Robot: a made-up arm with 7 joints. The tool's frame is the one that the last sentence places. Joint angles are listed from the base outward.
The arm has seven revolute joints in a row. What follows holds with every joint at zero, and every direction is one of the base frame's. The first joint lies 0.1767 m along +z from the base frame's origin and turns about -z. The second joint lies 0.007 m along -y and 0.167 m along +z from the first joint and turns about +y. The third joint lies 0.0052 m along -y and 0.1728 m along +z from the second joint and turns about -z. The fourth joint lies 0.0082 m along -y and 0.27 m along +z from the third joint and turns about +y. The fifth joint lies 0.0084 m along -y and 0.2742 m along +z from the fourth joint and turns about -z. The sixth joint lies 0.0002 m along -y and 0.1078 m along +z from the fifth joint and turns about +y. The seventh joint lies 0.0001 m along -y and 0.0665 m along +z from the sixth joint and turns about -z. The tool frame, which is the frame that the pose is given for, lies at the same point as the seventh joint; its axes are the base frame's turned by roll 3.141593, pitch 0 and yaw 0 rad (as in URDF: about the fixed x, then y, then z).
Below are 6 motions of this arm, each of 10 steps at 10 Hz.
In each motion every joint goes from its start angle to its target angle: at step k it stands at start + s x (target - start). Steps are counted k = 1, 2, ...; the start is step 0. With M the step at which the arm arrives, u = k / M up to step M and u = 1 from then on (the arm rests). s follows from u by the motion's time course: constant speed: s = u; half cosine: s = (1 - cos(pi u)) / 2; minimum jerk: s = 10 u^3 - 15 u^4 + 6 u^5.
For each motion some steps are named. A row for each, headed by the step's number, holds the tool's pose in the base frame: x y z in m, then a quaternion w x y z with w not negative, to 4 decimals.
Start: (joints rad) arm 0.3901 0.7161 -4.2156 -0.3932 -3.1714 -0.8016 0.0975
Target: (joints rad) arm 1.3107 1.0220 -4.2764 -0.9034 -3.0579 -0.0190 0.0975
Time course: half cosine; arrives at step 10
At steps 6, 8, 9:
6: 0.5863 -0.4436 0.7371 0.3287 -0.8363 -0.0807 0.4313
8: 0.5148 -0.5483 0.6420 0.3773 -0.7569 -0.0627 0.5299
9: 0.4885 -0.5734 0.6152 0.3931 -0.7318 -0.0624 0.5533

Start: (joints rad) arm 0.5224 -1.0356 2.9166 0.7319 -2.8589 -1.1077 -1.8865
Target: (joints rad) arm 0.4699 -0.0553 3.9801 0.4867 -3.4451 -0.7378 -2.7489
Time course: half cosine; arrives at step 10
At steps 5, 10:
5: -0.5045 0.3742 0.8537 0.8525 0.4101 0.3172 0.0670
10: -0.1042 0.2410 1.1378 0.5401 0.5082 0.6303 -0.2296

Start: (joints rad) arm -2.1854 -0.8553 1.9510 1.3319 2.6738 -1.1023 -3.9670
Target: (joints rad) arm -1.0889 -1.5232 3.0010 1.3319 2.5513 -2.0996 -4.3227
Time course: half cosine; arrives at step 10
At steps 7, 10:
7: 0.0162 -0.5521 0.1030 0.6540 0.4945 -0.5647 0.0940
10: -0.1614 -0.4741 0.0227 0.5667 0.5586 -0.6005 -0.0784

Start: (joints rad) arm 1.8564 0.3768 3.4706 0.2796 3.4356 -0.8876 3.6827
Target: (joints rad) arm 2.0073 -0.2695 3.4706 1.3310 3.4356 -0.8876 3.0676
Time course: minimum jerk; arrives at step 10
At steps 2, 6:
2: 0.0410 -0.1342 1.1784 0.2135 0.8865 0.0951 -0.3993
6: 0.2792 0.3095 0.9511 0.3984 0.5751 0.0552 -0.7124

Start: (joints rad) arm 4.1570 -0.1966 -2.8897 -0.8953 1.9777 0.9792 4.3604
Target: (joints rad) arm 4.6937 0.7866 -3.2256 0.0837 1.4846 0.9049 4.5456
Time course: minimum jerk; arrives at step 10
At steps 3, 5, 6, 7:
3: -0.1216 0.2472 1.0962 0.0603 -0.7141 0.3534 -0.6013
5: -0.1575 0.3832 1.0820 0.0697 -0.7390 0.3570 -0.5671
6: -0.1443 0.4601 1.0565 0.0646 -0.7598 0.3594 -0.5379
7: -0.1140 0.5216 1.0262 0.0550 -0.7792 0.3651 -0.5065

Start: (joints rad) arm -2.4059 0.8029 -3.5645 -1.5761 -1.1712 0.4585 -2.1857
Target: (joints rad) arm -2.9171 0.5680 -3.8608 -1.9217 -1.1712 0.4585 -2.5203
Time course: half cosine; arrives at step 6
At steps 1, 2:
1: -0.5650 0.2578 0.3697 0.7929 0.0892 0.4399 -0.4121
2: -0.5751 0.1701 0.3824 0.8117 0.0334 0.4420 -0.3802

